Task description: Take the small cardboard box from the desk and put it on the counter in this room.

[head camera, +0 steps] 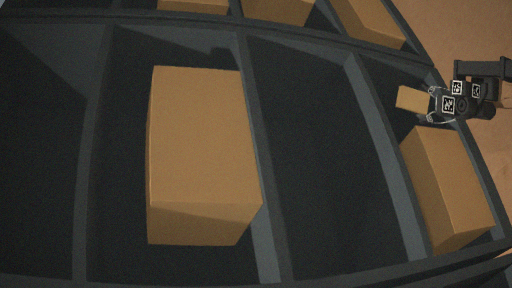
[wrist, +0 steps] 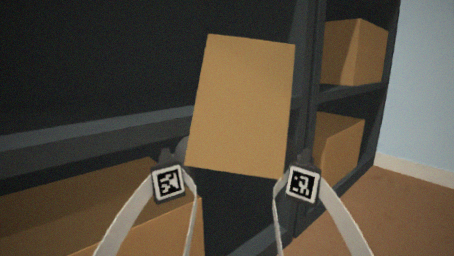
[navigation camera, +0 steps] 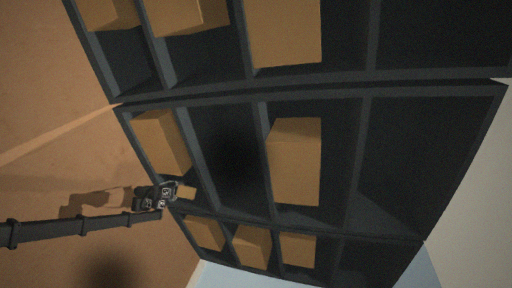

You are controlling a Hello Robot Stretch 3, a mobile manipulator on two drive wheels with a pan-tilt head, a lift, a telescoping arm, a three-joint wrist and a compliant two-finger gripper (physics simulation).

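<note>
The small cardboard box (head camera: 413,100) (navigation camera: 187,192) (wrist: 242,105) is a plain tan block, slightly tilted in the wrist view. My gripper (head camera: 430,105) (navigation camera: 175,192) (wrist: 236,152) is shut on it, with one finger at each side of its near end. The box is held up in front of the dark shelf unit, at the right in the head view and left of centre in the navigation view. The desk and the counter do not show in these views.
The dark shelf unit (head camera: 86,150) (navigation camera: 425,91) (wrist: 307,65) holds several larger cardboard boxes, one (head camera: 200,140) (navigation camera: 292,170) large in the head view. Another box (head camera: 445,180) (navigation camera: 160,145) (wrist: 170,235) is close to the gripper. My arm (navigation camera: 50,230) extends over brown floor (wrist: 400,215). A pale blue wall (wrist: 425,90) stands at the right.
</note>
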